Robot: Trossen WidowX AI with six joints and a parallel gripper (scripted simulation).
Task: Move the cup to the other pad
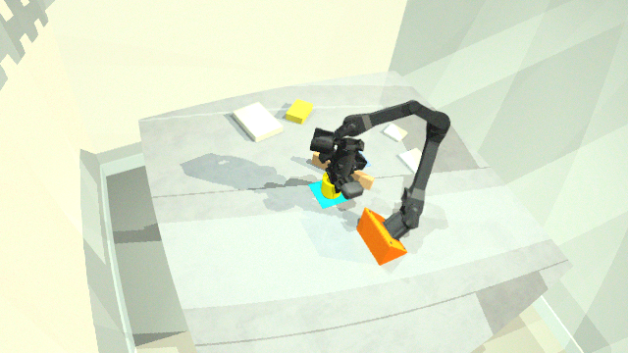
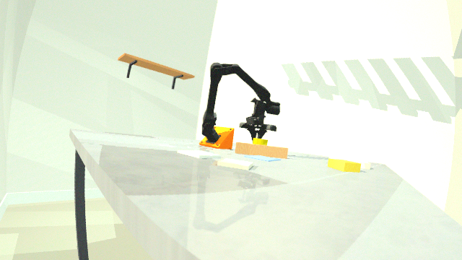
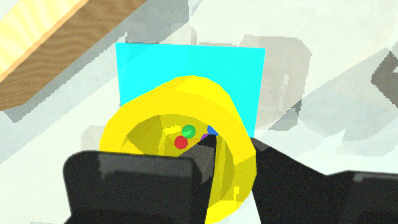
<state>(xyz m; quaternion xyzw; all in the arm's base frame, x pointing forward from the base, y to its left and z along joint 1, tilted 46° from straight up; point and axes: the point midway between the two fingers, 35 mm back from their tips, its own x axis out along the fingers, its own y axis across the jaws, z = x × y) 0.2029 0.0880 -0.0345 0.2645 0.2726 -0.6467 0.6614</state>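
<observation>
My gripper tip is 2 cm short of the yellow cup and 1 cm above it. Round my gripper tip: light blue pad: 14 cm ahead, 15 cm to the right, 5 cm below; cyan pad: 3 cm ahead, 5 cm below; wooden bar: 9 cm ahead, 7 cm to the right, 3 cm below.
</observation>
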